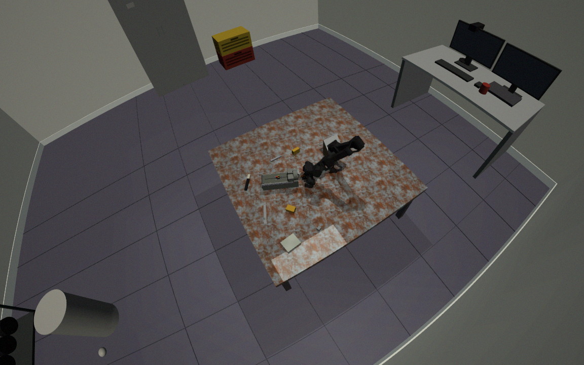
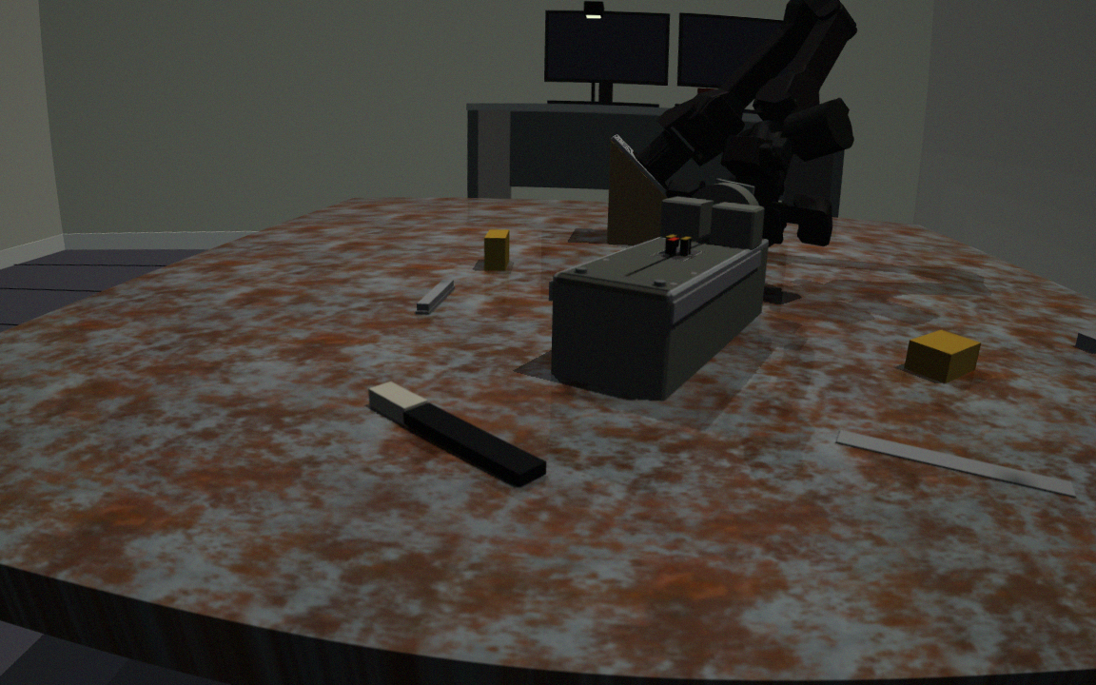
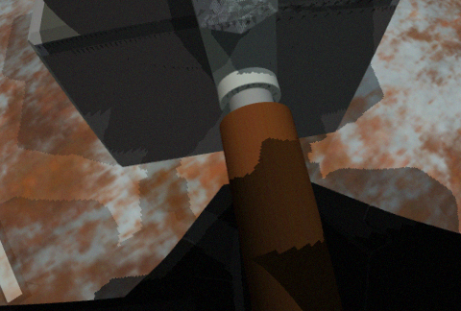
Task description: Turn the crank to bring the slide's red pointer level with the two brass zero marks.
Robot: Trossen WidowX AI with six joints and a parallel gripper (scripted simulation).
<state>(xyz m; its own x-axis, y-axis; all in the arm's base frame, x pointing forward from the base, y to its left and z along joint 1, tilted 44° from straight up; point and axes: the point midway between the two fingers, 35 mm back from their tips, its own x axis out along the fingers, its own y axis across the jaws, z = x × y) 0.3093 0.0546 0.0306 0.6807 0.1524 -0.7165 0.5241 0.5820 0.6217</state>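
Right now my gripper tip is 10 mm past the brown crank handle, 10 mm to the right of it and 30 mm below it. From my gripper tip the other things lie so: red pointer: 150 mm ahead, 90 mm to the right, 50 mm above; small grey bar: 40 mm ahead, 300 mm to the right, 30 mm below; grey strip: 370 mm ahead, 60 mm to the left, 30 mm below.
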